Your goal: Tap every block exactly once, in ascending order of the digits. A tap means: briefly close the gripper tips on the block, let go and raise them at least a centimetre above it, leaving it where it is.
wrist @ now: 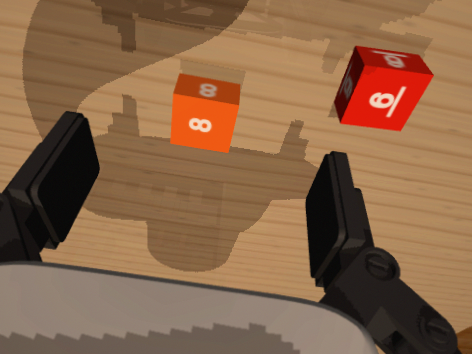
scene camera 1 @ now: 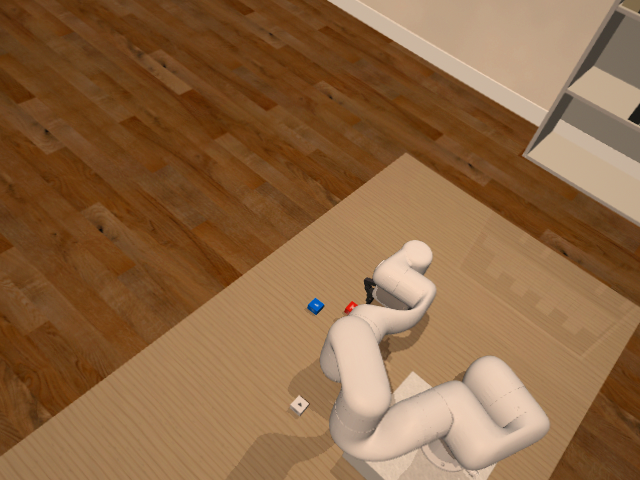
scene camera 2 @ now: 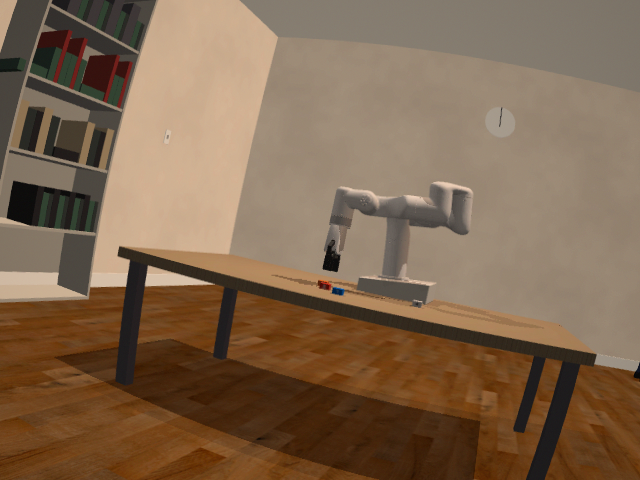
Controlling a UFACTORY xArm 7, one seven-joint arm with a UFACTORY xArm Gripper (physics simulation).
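My gripper [scene camera 1: 368, 290] [scene camera 2: 331, 267] [wrist: 205, 158] is open and empty, high above the table. An orange block [wrist: 201, 123] marked 8 lies between and just beyond the fingertips in the wrist view; it shows partly behind the red block in the scene camera 2 view, and the arm hides it in the scene camera 1 view. A red block [scene camera 1: 351, 307] [scene camera 2: 325, 286] [wrist: 380, 97], with an underlined digit that reads as 6, lies beyond the right finger. A blue block [scene camera 1: 315, 306] [scene camera 2: 338, 291] and a white block [scene camera 1: 299, 405] [scene camera 2: 417, 303] lie apart; their digits are too small to read.
The blocks rest on the wooden table [scene camera 1: 222, 356] [scene camera 2: 217, 266]. The arm's base block [scene camera 1: 413, 384] [scene camera 2: 382, 289] stands behind them. The arm's links and shadows cover part of the table. Bookshelves stand off the table.
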